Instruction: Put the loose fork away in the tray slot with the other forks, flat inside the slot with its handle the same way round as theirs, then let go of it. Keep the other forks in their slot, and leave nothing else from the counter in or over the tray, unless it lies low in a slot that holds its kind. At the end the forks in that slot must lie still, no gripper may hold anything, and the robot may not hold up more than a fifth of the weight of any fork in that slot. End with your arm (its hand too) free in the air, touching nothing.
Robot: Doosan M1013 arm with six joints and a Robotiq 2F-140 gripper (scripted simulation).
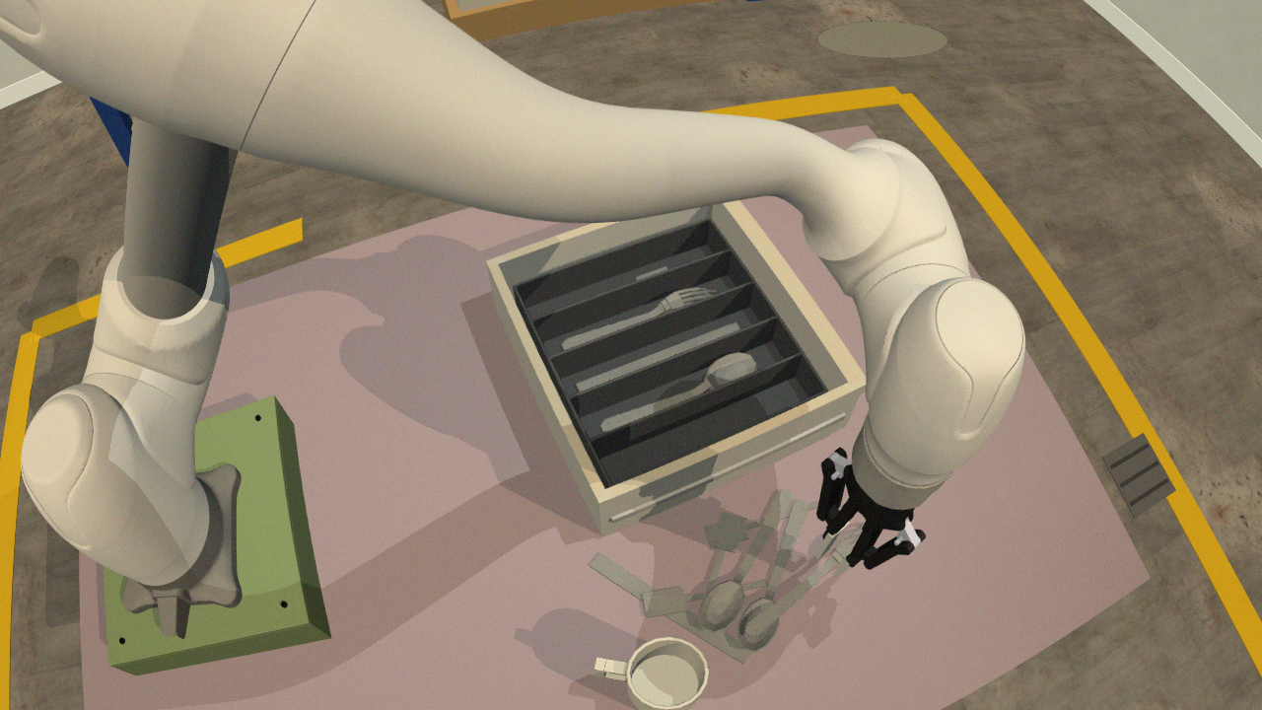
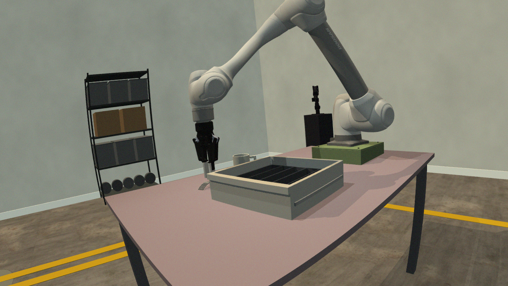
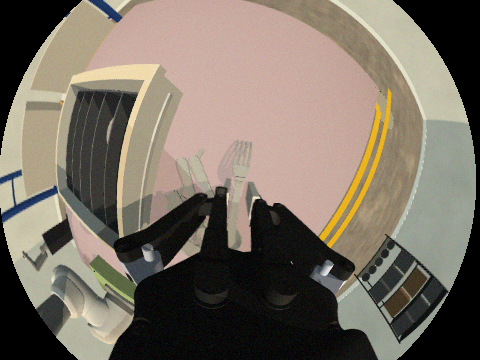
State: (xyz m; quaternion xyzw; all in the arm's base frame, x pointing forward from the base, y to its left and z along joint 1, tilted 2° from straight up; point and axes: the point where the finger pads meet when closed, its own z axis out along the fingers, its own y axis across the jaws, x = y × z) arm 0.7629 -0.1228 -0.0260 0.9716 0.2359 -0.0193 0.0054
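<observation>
Right now the tray is 130 mm behind my hand, 310 mm to the left of it and 20 mm below it. The rest, counted from my hand: mug 210 mm behind, 90 mm to the right, 30 mm below.
</observation>
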